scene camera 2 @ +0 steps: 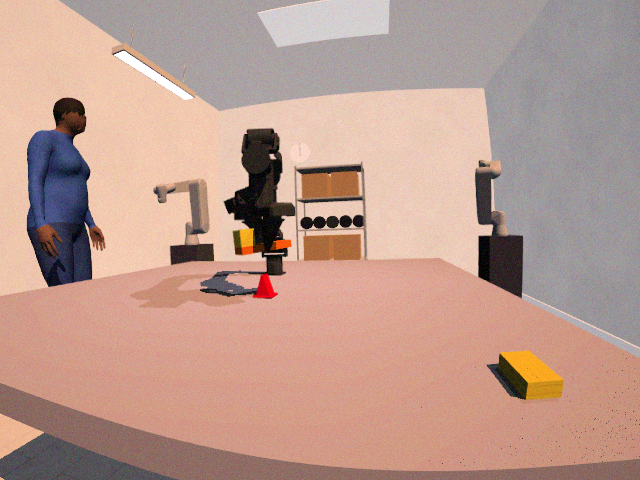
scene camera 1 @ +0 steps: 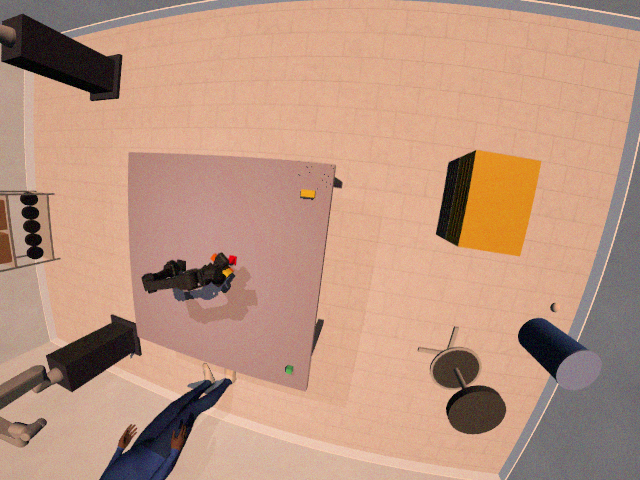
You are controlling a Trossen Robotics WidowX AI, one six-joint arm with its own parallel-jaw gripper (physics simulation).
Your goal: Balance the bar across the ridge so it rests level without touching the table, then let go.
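Seen in the pictures: gripper, fingertip midpoint: (scene camera 2: 263,250); arm's base, origin of the base link: (scene camera 2: 274,273) (scene camera 1: 181,265).
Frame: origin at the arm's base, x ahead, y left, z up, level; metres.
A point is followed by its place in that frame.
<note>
The orange bar (scene camera 1: 213,257) {x 0.317, y 0.137, z 0.126 m} (scene camera 2: 282,243) {x 0.338, y 0.141, z 0.120 m} has a yellow block (scene camera 1: 227,271) {x 0.411, y 0.087, z 0.143 m} (scene camera 2: 243,240) {x 0.420, y 0.081, z 0.132 m} at one end. My gripper (scene camera 1: 221,265) {x 0.362, y 0.102, z 0.106 m} (scene camera 2: 269,248) {x 0.362, y 0.102, z 0.106 m} is shut on the bar between its ends and holds it above the table; the fingers hide the bar's middle. The bar looks roughly level in scene camera 2, with the yellow end slightly lower in the picture. The red ridge (scene camera 1: 232,260) {x 0.369, y 0.106, z 0.028 m} (scene camera 2: 265,287) {x 0.370, y 0.106, z 0.023 m} stands upright on the table, its peak below the bar's height. It shows just right of the gripper in scene camera 1. The bar and ridge are apart.
A yellow-orange block (scene camera 1: 307,194) {x 0.739, y 0.495, z 0.016 m} (scene camera 2: 529,374) {x 0.759, y 0.492, z 0.016 m} lies near the table's far right corner in scene camera 1. A small green cube (scene camera 1: 288,369) {x 0.737, y -0.487, z 0.031 m} is near the lower right corner of the table (scene camera 1: 206,201) {x 0.170, y 0.399, z 0.000 m} (scene camera 2: 336,403) {x 0.774, y 0.321, z 0.000 m}. A person (scene camera 1: 149,439) (scene camera 2: 62,180) stands beside the table.
</note>
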